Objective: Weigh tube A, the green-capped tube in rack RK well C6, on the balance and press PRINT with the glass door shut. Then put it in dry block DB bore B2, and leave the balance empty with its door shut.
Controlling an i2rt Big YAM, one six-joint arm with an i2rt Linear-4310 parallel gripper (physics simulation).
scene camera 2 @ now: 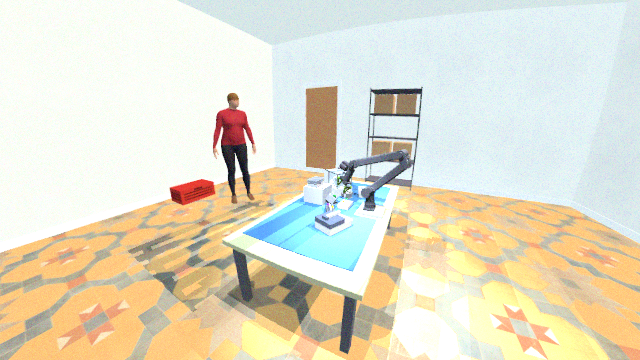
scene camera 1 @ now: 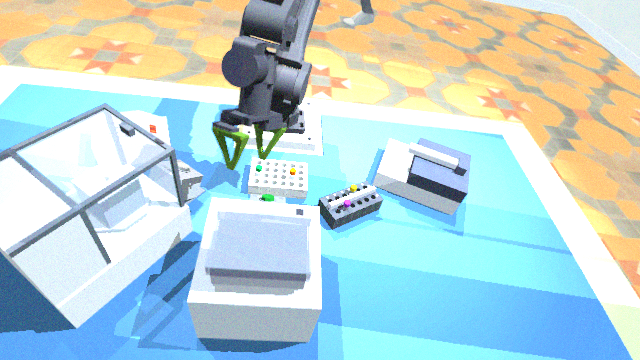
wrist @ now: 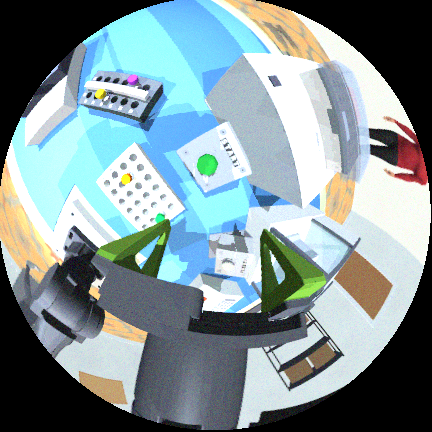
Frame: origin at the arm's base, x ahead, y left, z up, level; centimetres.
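Seen in the pictures: gripper, fingertip midpoint: [scene camera 2: 340, 188] [scene camera 1: 247, 164] [wrist: 214, 228]; arm's base at its link origin: [scene camera 2: 369, 208] [wrist: 87, 253].
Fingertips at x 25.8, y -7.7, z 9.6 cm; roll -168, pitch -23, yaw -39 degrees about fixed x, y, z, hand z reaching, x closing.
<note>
Pixels of each thing's top centre, then the offset from my fingertips to it. "spot": a spot on its surface instead.
- green-capped tube at its top centre: [wrist: 160, 220] [scene camera 1: 258, 166] dx -5.7, dy +2.1, dz -6.4 cm
- white rack at its top centre: [wrist: 137, 194] [scene camera 1: 279, 173] [scene camera 2: 345, 202] dx -6.3, dy +6.8, dz -8.8 cm
- orange-capped tube at its top centre: [wrist: 125, 178] [scene camera 1: 293, 170] dx -5.2, dy +9.6, dz -6.4 cm
- balance at a spot on its surface: [scene camera 1: 140, 250] spot: dx +15.6, dy -16.6, dz -5.8 cm
- dark block at its top centre: [wrist: 111, 86] [scene camera 1: 353, 195] dx +0.9, dy +22.4, dz -7.1 cm
- plate with a large green button, surface spot: [wrist: 207, 165] spot: dx +3.7, dy +4.1, dz -4.9 cm
- white box with a clear lid, top centre: [wrist: 355, 129] [scene camera 1: 266, 202] [scene camera 2: 322, 179] dx +15.1, dy +3.4, dz +7.1 cm
- small grey unit with a round button, surface spot: [wrist: 228, 263] spot: dx -3.2, dy -12.2, dz -4.9 cm
- slate-topped device at its top centre: [scene camera 1: 431, 151] [scene camera 2: 334, 212] dx -8.7, dy +41.4, dz -1.7 cm
A green-capped tube [scene camera 1: 259, 168] [wrist: 160, 218] stands at one corner of the white rack [scene camera 1: 277, 189] [wrist: 169, 192], which also holds an orange-capped tube [scene camera 1: 293, 171] [wrist: 126, 178]. My gripper [scene camera 1: 247, 162] [wrist: 214, 228] is open and empty, above the table on the balance side of the rack; one fingertip appears near the green cap in the wrist view. The balance [scene camera 1: 140, 250] stands at the left with a framed glass enclosure; whether its door is shut is unclear. The dark block [scene camera 1: 345, 217] [wrist: 152, 102] holds yellow- and magenta-capped tubes under a white bar. The bore labels are unreadable.
A plate with a large green button [wrist: 207, 165] lies beside the rack. A white box with a clear lid [scene camera 1: 255, 317] [wrist: 255, 125] stands in front. A small grey unit with a round button [wrist: 228, 263] is near the balance. A slate-topped device [scene camera 1: 440, 167] stands right.
</note>
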